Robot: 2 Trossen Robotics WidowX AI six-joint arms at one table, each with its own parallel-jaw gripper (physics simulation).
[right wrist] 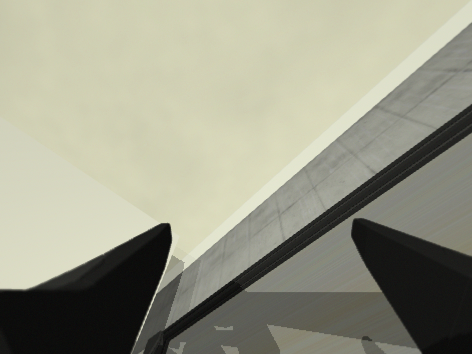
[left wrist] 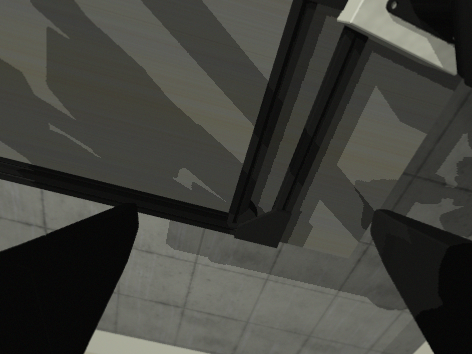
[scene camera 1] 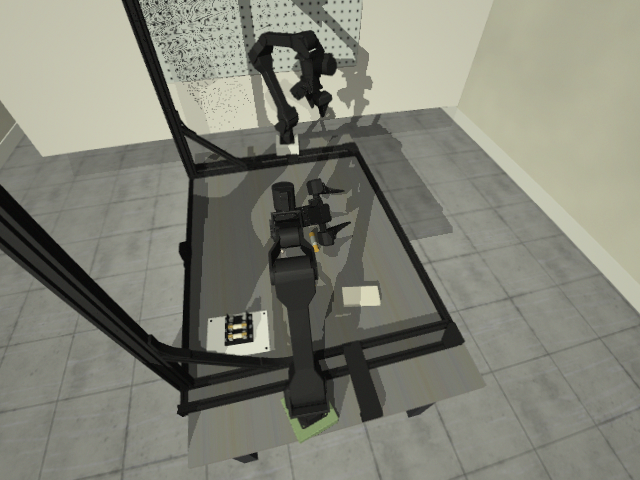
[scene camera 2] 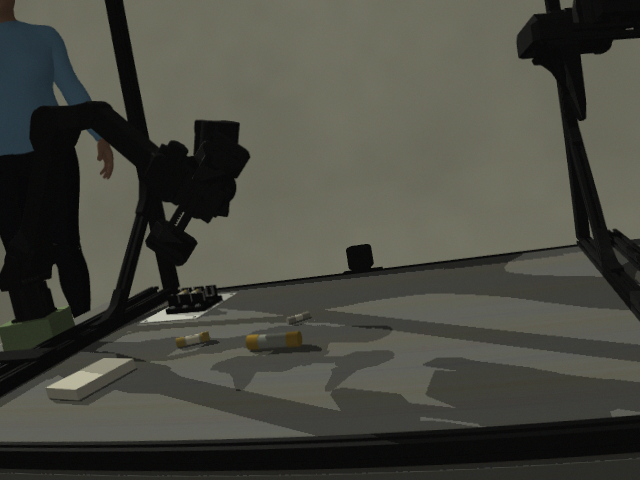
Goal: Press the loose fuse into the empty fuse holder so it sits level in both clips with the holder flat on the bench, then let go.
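Pixels of known places: left gripper, between the fingertips: (left wrist: 255, 217) (scene camera 1: 317, 112) (scene camera 2: 627, 116); right gripper, between the fingertips: (right wrist: 260, 229) (scene camera 1: 347, 206) (scene camera 2: 177, 211); left arm's base, origin of its link: (scene camera 1: 287, 140); right arm's base, origin of its link: (scene camera 1: 309, 408) (scene camera 2: 34, 316).
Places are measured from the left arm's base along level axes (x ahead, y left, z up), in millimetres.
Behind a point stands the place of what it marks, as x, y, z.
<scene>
The black fuse holder (scene camera 1: 238, 329) @(858, -163, -53) (scene camera 2: 193, 299) @(834, -135, -41) sits on a white plate (scene camera 1: 215, 341) @(884, -227, -63) (scene camera 2: 155, 316) @(913, -112, -63); two of its rows hold fuses, and the upper row looks empty in scene camera 1. Three loose fuses lie on the bench: a large orange-ended one (scene camera 1: 313, 241) @(562, 73, -46) (scene camera 2: 273, 340) @(552, 84, -51), a smaller orange-ended one (scene camera 2: 192, 339) @(711, 52, -56) and a small pale one (scene camera 2: 298, 317) @(573, -42, -59). Which one fits is unclear. My right gripper (scene camera 1: 346, 207) @(600, 170, 148) (right wrist: 260, 229) @(600, 170, 148) is open and empty, above the bench near the large fuse in scene camera 1. My left gripper (left wrist: 255, 217) @(91, 129, 173) is open and empty, high up by its own base, far from the fuses.
A cream block (scene camera 1: 361, 296) @(786, 200, -50) (scene camera 2: 90, 378) @(762, 219, -50) lies on the bench. A small black box (scene camera 1: 184, 251) @(595, -347, -13) (scene camera 2: 359, 257) @(571, -343, -33) stands at the bench edge. Black frame rails edge the bench, with upright posts. A person (scene camera 2: 28, 87) stands behind the right arm in scene camera 2.
</scene>
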